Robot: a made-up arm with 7 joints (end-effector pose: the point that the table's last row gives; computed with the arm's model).
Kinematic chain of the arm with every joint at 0, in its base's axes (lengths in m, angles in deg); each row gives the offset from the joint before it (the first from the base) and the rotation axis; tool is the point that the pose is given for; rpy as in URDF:
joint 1: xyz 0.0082 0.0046 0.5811 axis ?
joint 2: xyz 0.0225 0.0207 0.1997 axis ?
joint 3: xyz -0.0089 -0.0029 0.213 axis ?
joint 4: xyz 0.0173 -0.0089 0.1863 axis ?
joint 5: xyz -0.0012 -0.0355 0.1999 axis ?
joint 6: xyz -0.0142 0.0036 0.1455 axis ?
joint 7: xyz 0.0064 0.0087 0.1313 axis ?
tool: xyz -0.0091 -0.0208 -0.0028 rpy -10 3.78 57.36
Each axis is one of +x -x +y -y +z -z.
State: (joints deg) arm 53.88 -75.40 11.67 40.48 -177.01 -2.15 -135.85
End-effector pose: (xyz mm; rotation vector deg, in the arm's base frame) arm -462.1 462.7 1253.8 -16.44 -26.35 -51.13
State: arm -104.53 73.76 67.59 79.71 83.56 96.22 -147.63
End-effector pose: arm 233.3 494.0 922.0 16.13 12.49 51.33
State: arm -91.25 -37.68 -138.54 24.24 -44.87 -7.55 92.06
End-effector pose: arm -152.5 -569.3 1395.4 43.30 53.72 -110.39
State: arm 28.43 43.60 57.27 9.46 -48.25 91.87 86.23
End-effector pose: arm 515.6 -345.8 1241.3 11.54 150.23 -17.40
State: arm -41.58 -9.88 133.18 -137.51 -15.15 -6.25 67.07
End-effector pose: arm -34.0 290.6 824.5 -110.46 -95.72 -57.82
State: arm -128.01 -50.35 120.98 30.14 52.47 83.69 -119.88
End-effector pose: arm 503.4 -411.4 1000.0 148.27 -33.23 35.82
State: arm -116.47 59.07 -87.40 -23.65 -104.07 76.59 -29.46
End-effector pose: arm -148.4 601.5 1226.1 5.00 27.05 8.16
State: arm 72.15 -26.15 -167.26 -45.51 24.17 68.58 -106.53
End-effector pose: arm 22.7 162.1 1514.7 -45.32 -26.49 -117.71
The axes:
joint 1: -z
joint 2: +y
joint 3: -z
joint 4: +y
joint 5: -z
joint 6: +y
joint 7: -z

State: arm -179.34 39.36 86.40 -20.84 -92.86 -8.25 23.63
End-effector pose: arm -468.3 -148.5 1497.6 41.30 21.16 -122.83
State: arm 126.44 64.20 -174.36 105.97 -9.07 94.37 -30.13
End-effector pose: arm 33.2 -102.7 1142.5 45.54 149.83 83.88
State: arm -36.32 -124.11 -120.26 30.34 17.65 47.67 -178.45
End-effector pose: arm -572.9 -40.0 272.3 23.91 -114.94 -86.67
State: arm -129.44 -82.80 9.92 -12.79 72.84 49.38 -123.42
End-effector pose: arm 593.6 -530.4 820.7 -64.02 84.54 -62.34
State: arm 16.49 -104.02 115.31 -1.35 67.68 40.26 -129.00
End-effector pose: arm -700.0 232.7 442.2 -31.68 -137.37 -21.27
